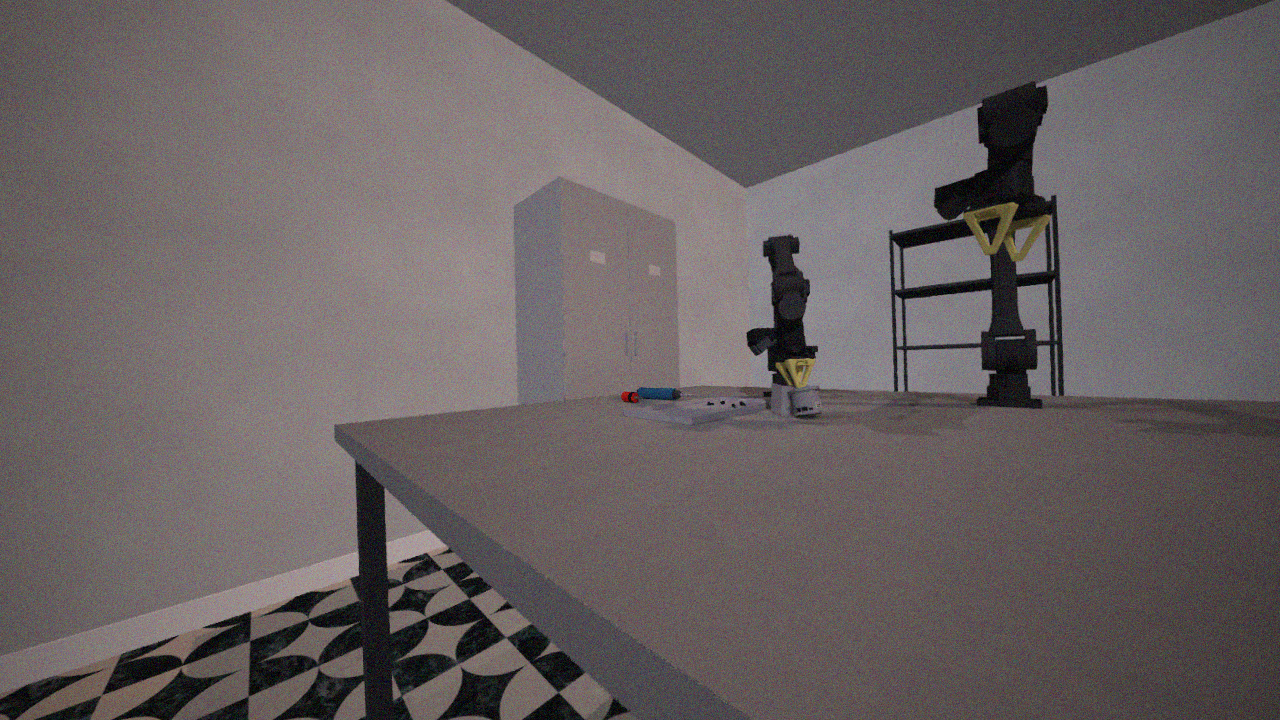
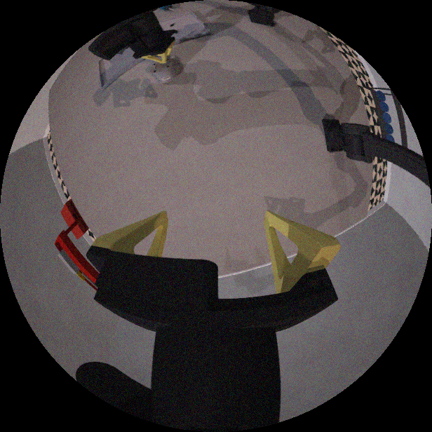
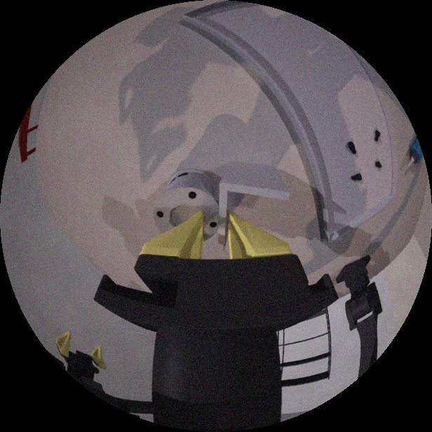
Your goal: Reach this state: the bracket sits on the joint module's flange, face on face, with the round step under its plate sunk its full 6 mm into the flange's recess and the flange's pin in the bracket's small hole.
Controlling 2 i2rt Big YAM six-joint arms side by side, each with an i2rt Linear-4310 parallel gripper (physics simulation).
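Frame: origin at the left arm's base, x ahead, y right, z down, level; metres.
Where they show: left gripper, between the fingertips: (image 1: 1004, 258); right gripper, between the fingertips: (image 1: 798, 391); left arm's base, origin of its link: (image 1: 1008, 405).
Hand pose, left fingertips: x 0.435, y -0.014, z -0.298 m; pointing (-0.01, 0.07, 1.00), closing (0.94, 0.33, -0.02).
Each offset is from my left fingertips to the top centre of the thing.
The pale L-shaped bracket @(dx +0.006, dy +0.388, dz +0.224 m) (image 1: 781, 400) (image 3: 255, 190) stands on the table beside the joint module @(dx +0.038, dy +0.335, dz +0.225 m) (image 1: 806, 401) (image 2: 162, 74) (image 3: 175, 199). The module is a light grey cylinder whose flange faces up, with dark holes around a round recess. The bracket is not on the flange. My right gripper (image 1: 795, 383) (image 2: 164, 60) (image 3: 215, 215) is low and shut on the bracket's upright plate, close beside the module. Its fingers hide part of the flange and plate. The round step and the flange's pin cannot be made out. My left gripper (image 1: 1005, 256) (image 2: 215, 216) (image 3: 85, 339) is open and empty, high above the table.
A pale tray @(dx +0.065, dy +0.588, dz +0.282 m) (image 1: 702, 413) (image 2: 115, 67) (image 3: 310, 75) with black screws (image 3: 352, 147) lies beside the bracket. A blue-handled tool @(dx -0.076, dy +0.883, dz +0.257 m) (image 1: 658, 394) and a red object @(dx +0.047, dy +0.910, dz +0.264 m) (image 1: 630, 396) lie behind it. A grey cabinet (image 1: 595, 295) and a dark shelf rack (image 1: 1058, 295) stand beyond the table.
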